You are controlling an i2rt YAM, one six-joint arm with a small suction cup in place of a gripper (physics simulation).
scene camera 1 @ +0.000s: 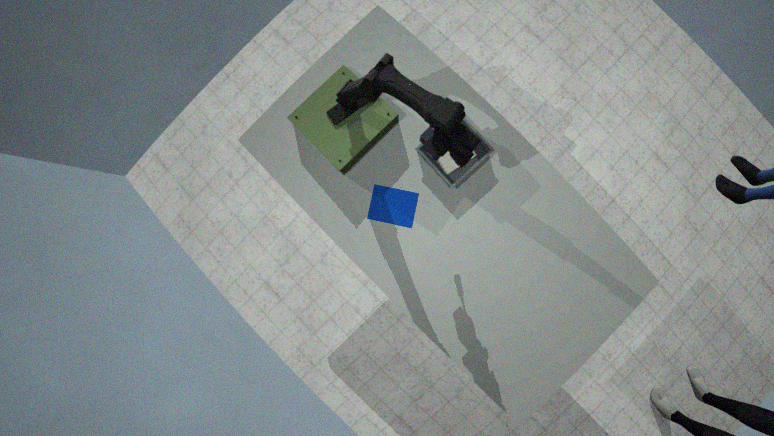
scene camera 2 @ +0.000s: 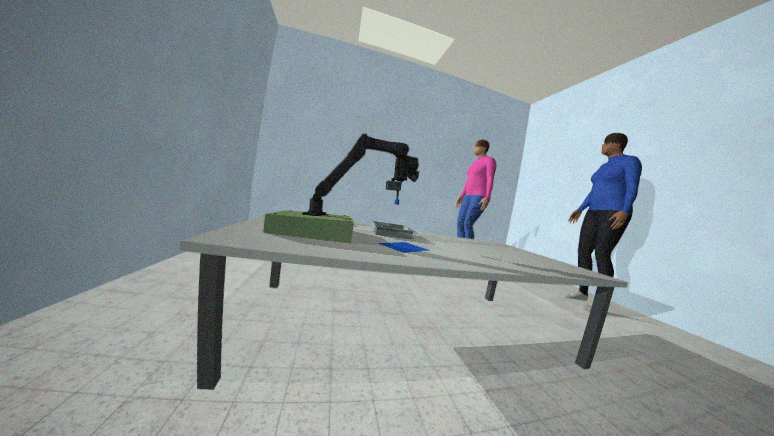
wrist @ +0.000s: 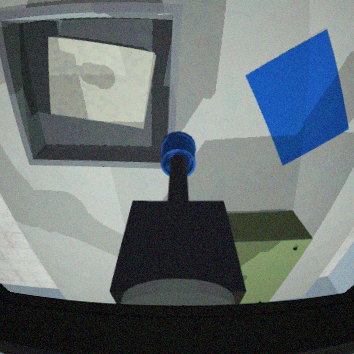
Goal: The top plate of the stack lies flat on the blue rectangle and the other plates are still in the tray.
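Seen in the pictures: end effector, tool point: (scene camera 2: pixel 396 204) (wrist: pixel 177 147); arm's base, origin of the base link: (scene camera 1: pixel 350 105) (scene camera 2: pixel 315 214).
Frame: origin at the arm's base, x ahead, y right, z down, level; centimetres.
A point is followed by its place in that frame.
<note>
The cream top plate (scene camera 1: pixel 448 163) @(x 43.6, y -19.6, z 4.7 cm) (wrist: pixel 125 85) @(x 42.1, y -20.2, z 4.7 cm) lies in the grey tray (scene camera 1: pixel 453 184) @(x 52.1, y -15.3, z 2.4 cm) (scene camera 2: pixel 394 235) @(x 41.8, y -13.4, z 6.3 cm) (wrist: pixel 176 70) @(x 45.3, y -13.3, z 2.3 cm), turned slightly against its walls. The plates beneath it are hidden in the wrist view. The blue rectangle (scene camera 1: pixel 393 206) @(x 44.6, y 9.9, z 7.2 cm) (scene camera 2: pixel 404 247) @(x 44.1, y 11.7, z 7.2 cm) (wrist: pixel 300 95) @(x 45.5, y 8.6, z 7.2 cm) lies flat on the table with no plate on it. My suction cup (scene camera 2: pixel 397 202) (wrist: pixel 178 145) is open and holds nothing. It hangs high above the table; in the wrist view it overlaps the tray's near right corner, to the side of the plate. The arm hides the cup in scene camera 1.
The arm stands on a green base block (scene camera 1: pixel 324 127) @(x 1.4, y 14.0, z -0.5 cm) (scene camera 2: pixel 308 226) @(x 3.6, y 22.1, z 2.6 cm) (wrist: pixel 275 260) @(x 12.3, y 14.7, z -1.1 cm), beside the tray and the blue rectangle on the grey table (scene camera 1: pixel 530 303) @(x 113.7, y -13.7, z 7.3 cm) (scene camera 2: pixel 324 261) @(x 15.6, y 43.9, z 8.4 cm). Arm shadows cross the table. Two people (scene camera 2: pixel 477 176) (scene camera 2: pixel 614 178) stand beyond the table.
</note>
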